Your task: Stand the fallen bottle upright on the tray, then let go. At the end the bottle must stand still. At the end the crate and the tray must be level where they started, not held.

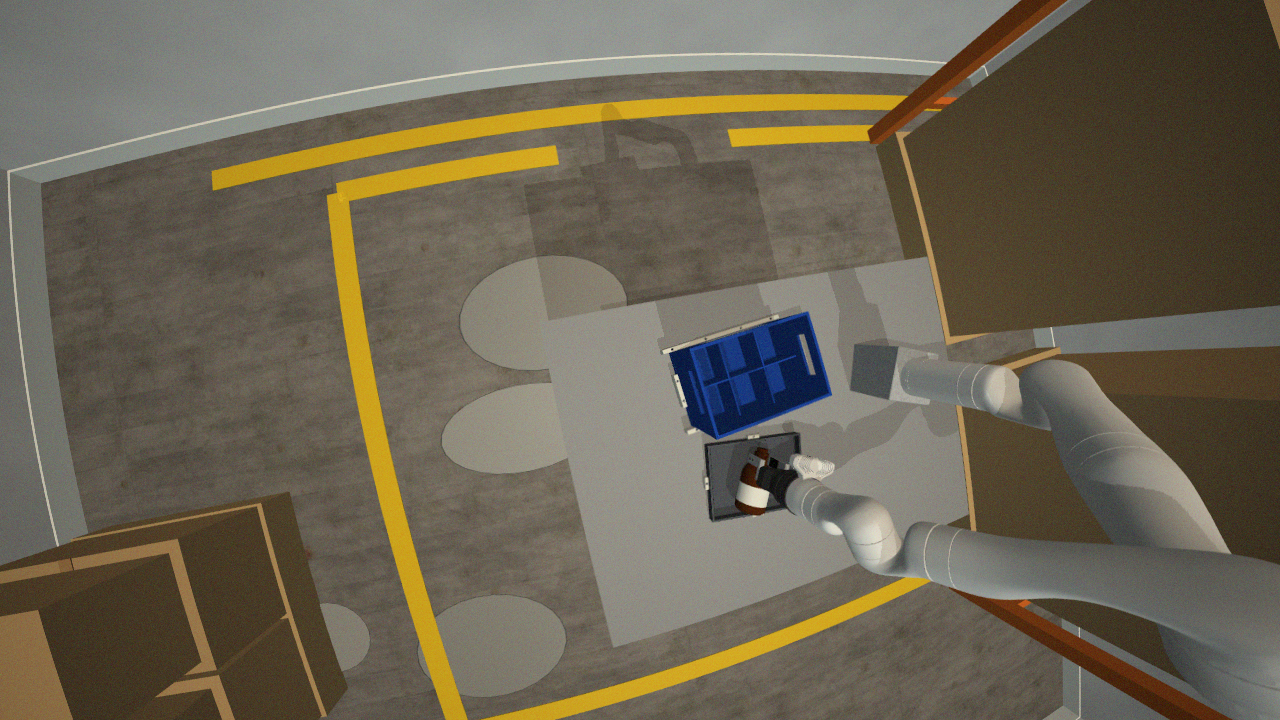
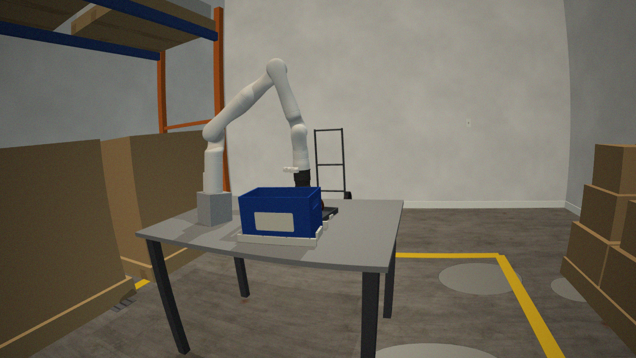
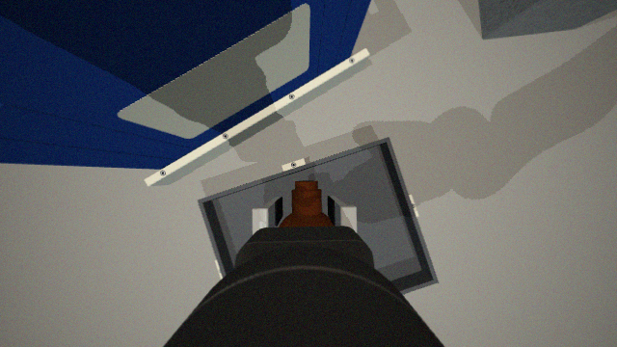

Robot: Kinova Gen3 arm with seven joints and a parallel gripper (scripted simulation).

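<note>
My gripper is now 1 cm short of the brown bottle, 5 cm to the right of it and 2 cm above it. Also, from my hand: dark grey tray: 5 cm to the left, 5 cm below; then blue crate: 4 cm ahead, 22 cm to the right, 2 cm above.
</note>
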